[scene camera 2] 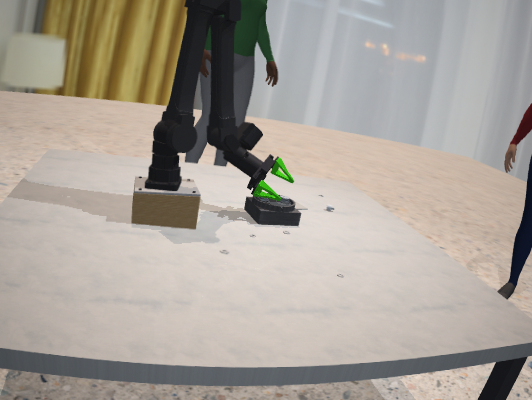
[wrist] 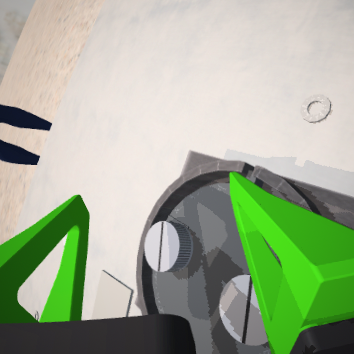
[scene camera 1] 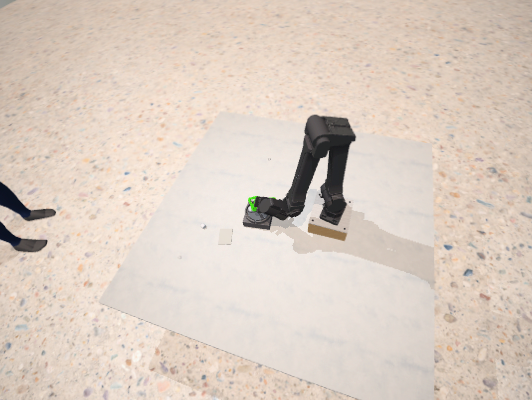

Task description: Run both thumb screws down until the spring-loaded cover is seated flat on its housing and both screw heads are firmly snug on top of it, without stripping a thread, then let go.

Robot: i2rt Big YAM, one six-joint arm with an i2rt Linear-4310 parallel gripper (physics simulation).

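Pixels of known places: gripper, fingertip midpoint: (scene camera 2: 287,190) (wrist: 155,193) (scene camera 1: 254,199); arm's base, link origin: (scene camera 2: 163,184) (scene camera 1: 332,211).
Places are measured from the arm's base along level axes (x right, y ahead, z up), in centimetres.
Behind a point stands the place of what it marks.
Note:
The dark square housing (scene camera 1: 257,225) {y 28.7, x -18.3, z -5.8 cm} (scene camera 2: 280,217) {y 33.0, x -6.5, z -6.1 cm} (wrist: 192,161) {y 38.1, x -8.9, z -4.4 cm} stands on the table, with the dark round cover (wrist: 175,295) {y 32.2, x -15.5, z -3.2 cm} inside its raised ring. Two silver slotted screw heads show in the wrist view. One screw (wrist: 161,246) {y 34.1, x -13.4, z -1.9 cm} stands above the cover near the ring, with its knurled side visible. The other screw (wrist: 234,306) {y 28.6, x -12.0, z -1.8 cm} is partly hidden behind the right-hand green finger. My gripper (scene camera 2: 286,190) {y 34.0, x -10.0, z 0.9 cm} (wrist: 155,193) {y 34.0, x -10.0, z 0.9 cm} is partly open and empty, tilted over the housing. Its lower finger is close above the cover. Whether the cover is seated flat cannot be told.
A thin pale plate (scene camera 1: 225,237) {y 39.7, x -29.2, z -8.1 cm} (wrist: 111,295) {y 41.0, x -26.7, z -8.1 cm} lies beside the housing. A small metal piece (scene camera 1: 203,226) {y 51.7, x -29.5, z -6.8 cm} (scene camera 2: 330,208) {y 52.5, x -28.0, z -7.3 cm} lies farther out. A washer (wrist: 306,112) {y 35.0, x -1.8, z -8.2 cm} and other small rings lie on the table. The arm's wooden base block (scene camera 1: 327,231) {y -1.2, x -8.5, z -3.6 cm} (scene camera 2: 165,210) {y 2.1, x 8.1, z -4.2 cm} stands behind the gripper.

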